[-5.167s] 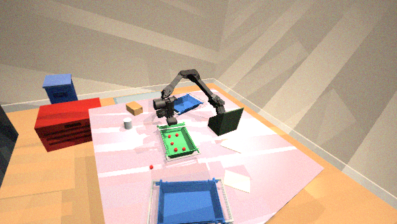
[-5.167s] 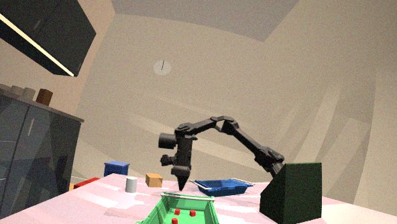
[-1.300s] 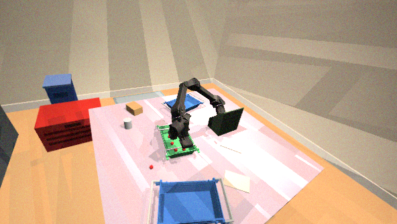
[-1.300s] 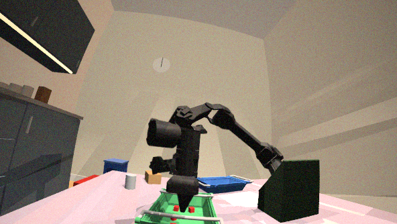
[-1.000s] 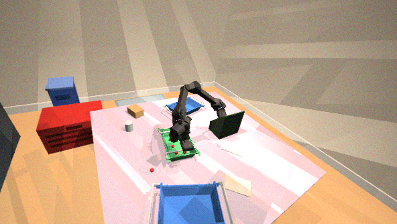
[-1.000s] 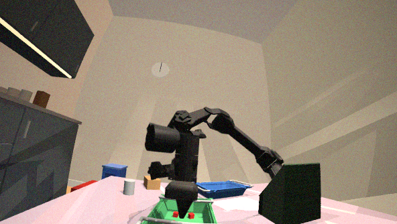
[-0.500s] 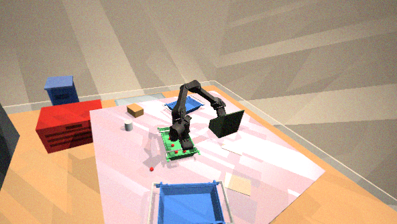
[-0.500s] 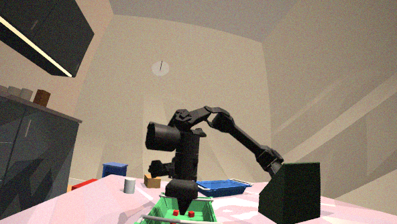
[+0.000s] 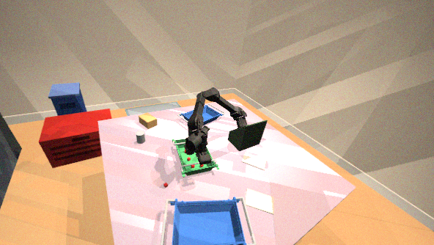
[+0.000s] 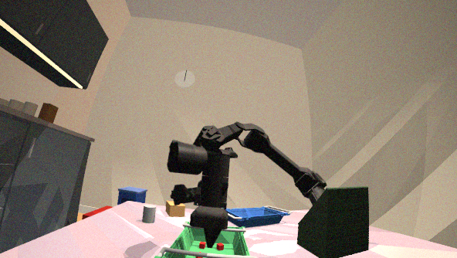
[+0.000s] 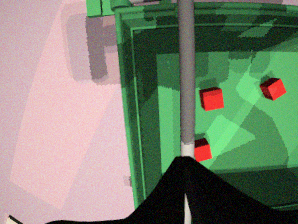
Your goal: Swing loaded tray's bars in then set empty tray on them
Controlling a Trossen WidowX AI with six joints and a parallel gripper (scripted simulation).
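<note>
The blue tray lies 48 cm to the right of my gripper tip, 30 cm behind it and 4 cm below it. Round my gripper tip: red block: 20 cm ahead, 8 cm below, 1 cm to the left; then brown block: 59 cm to the right, 12 cm ahead, 5 cm below.
</note>
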